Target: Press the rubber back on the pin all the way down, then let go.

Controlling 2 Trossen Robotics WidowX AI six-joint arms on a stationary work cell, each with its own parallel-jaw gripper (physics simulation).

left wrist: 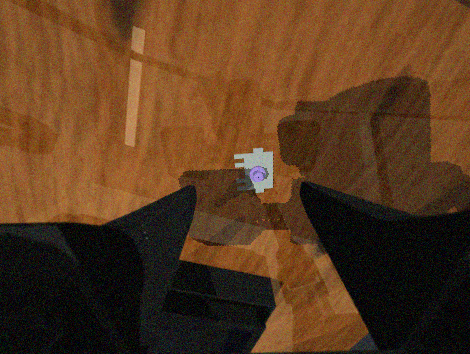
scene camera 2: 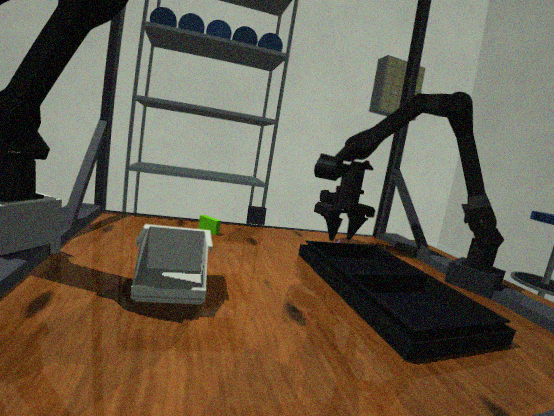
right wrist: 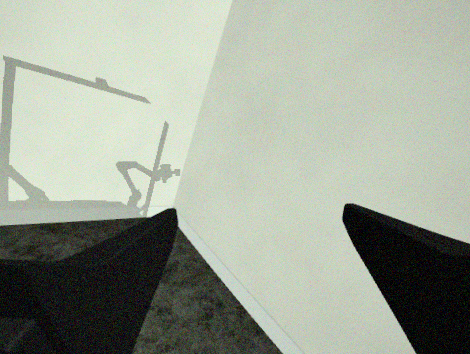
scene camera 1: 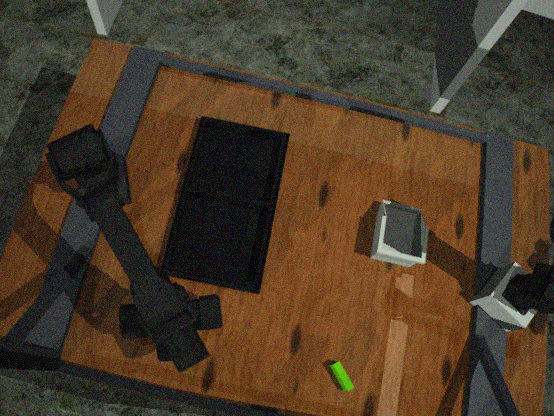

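Seen in the pictures: left gripper, between the fingertips: (left wrist: pixel 247 190) (scene camera 2: pixel 339 240); right gripper, between the fingertips: (right wrist: pixel 259 214); left arm's base, origin of its link: (scene camera 2: pixel 478 266) (scene camera 1: pixel 101 178); right arm's base, origin of its link: (scene camera 2: pixel 13 196) (scene camera 1: pixel 520 294).
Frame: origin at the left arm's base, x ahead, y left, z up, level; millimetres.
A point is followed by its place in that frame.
Note:
The pin is a small pale grey plate with notched edges (left wrist: pixel 266 160) @[x 87, y -337, z -46 mm], lying on the table in the left wrist view. Its round purple rubber back (left wrist: pixel 258 174) @[x 94, y -332, z -36 mm] sits over the plate's middle; how far down it is on the pin I cannot tell. A purple speck (scene camera 2: pixel 338 241) @[x 97, y -331, z -39 mm] shows by the fingertips in scene camera 2. My left gripper (scene camera 2: pixel 341 237) @[x 102, y -324, z -33 mm] (left wrist: pixel 247 190) @[x 102, y -324, z -33 mm] is open and empty, pointing down above the table, with the pin a little beyond the gap between its tips in the wrist view. In scene camera 1 the arm hides the pin. My right gripper (right wrist: pixel 259 214) @[x 1116, y -496, z 367 mm] is open and empty, facing a wall.
A black two-part tray (scene camera 1: pixel 274 215) @[x 349, y -145, z -22 mm] (scene camera 2: pixel 350 295) @[x 373, y -89, z -31 mm] lies close to the left gripper. A grey-white bin (scene camera 1: pixel 398 256) @[x 574, y -298, z 27 mm] (scene camera 2: pixel 170 294) @[x 634, y -182, z -24 mm] stands on the other side of the table. A green block (scene camera 1: pixel 342 376) @[x 404, y -503, z -13 mm] (scene camera 2: pixel 210 225) @[x 411, y -491, z -29 mm] lies beyond it. A shelf rack (scene camera 2: pixel 215 50) stands behind the table.

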